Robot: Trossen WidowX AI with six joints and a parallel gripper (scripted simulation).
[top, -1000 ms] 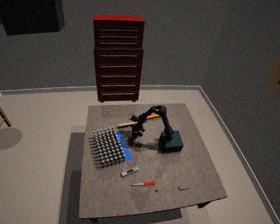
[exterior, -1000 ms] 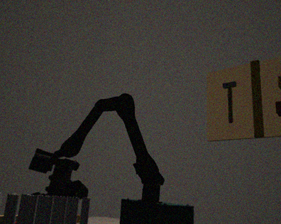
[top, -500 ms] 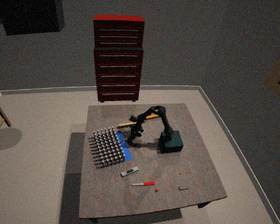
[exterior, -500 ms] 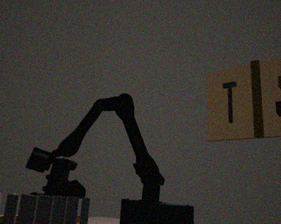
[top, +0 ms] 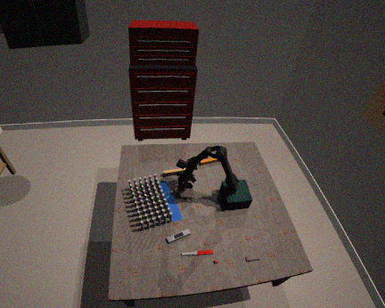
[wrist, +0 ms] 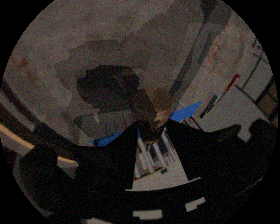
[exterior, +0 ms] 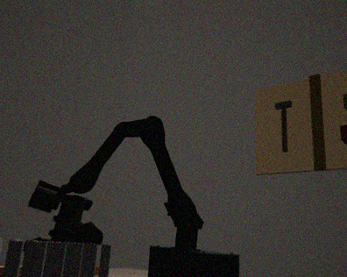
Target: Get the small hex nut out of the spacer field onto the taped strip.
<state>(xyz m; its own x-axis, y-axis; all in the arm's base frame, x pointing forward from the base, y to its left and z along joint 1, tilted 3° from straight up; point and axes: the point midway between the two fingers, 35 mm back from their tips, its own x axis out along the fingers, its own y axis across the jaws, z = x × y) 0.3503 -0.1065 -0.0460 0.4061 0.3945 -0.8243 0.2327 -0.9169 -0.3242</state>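
Now: the blue taped strip 9 cm ahead of my gripper tip, 6 cm to the left of it and 4 cm below it. Also, from my gripper tip: red-handled tool: 6 cm behind, 30 cm to the right, 3 cm below; then orange block: 32 cm behind, 31 cm to the right, 2 cm below; then hook tool: 10 cm ahead, 3 cm to the left.
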